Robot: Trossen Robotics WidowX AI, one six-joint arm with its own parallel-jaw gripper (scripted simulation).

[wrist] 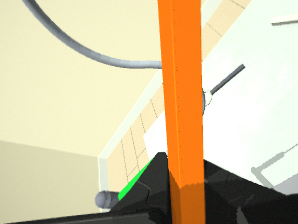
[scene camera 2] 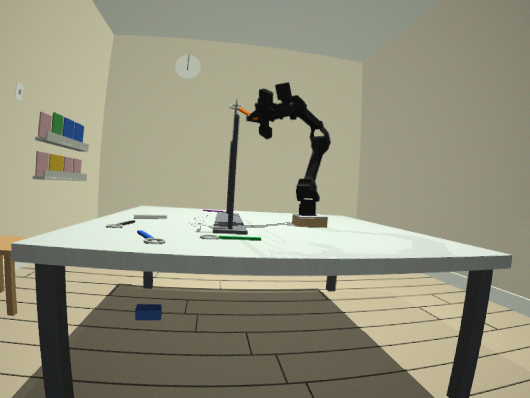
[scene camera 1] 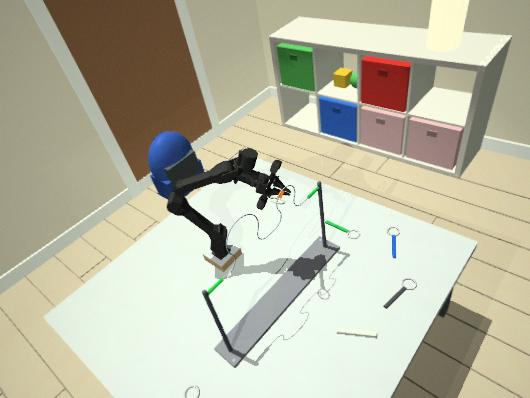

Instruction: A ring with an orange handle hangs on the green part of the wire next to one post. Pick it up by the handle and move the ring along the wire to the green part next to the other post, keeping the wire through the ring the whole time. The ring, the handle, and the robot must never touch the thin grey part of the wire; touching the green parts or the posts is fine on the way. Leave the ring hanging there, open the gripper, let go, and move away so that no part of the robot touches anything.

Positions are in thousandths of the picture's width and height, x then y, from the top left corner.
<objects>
my gripper: wrist 576,712; scene camera 2 465,300; scene camera 1 548,486
</objects>
